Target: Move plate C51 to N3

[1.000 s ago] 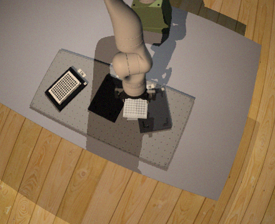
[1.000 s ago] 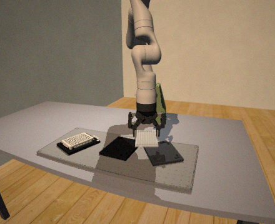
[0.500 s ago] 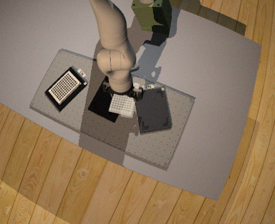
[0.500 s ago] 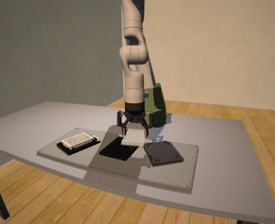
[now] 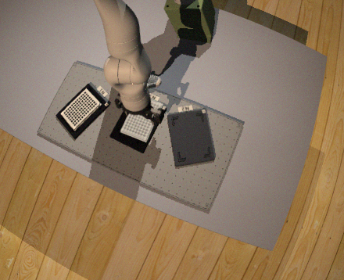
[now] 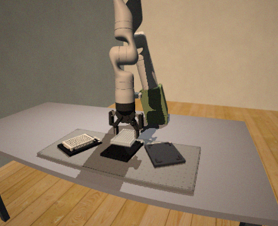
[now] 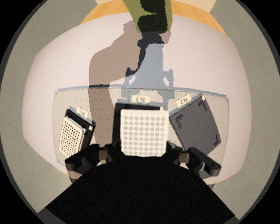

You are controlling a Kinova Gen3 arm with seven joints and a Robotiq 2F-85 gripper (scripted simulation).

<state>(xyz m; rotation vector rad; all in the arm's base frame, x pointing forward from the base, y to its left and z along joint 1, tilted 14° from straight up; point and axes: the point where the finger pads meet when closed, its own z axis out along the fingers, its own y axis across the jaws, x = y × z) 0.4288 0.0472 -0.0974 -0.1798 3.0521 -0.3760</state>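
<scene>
The landing nest N3 is 2 cm to the right of my hand and 7 cm below it. Round my hand: plate nest N2 (3 cm behind, 15 cm to the left, 7 cm below); then plate (1 cm below); then A1 corner mark (7 cm behind, 3 cm to the left, 6 cm below).
</scene>
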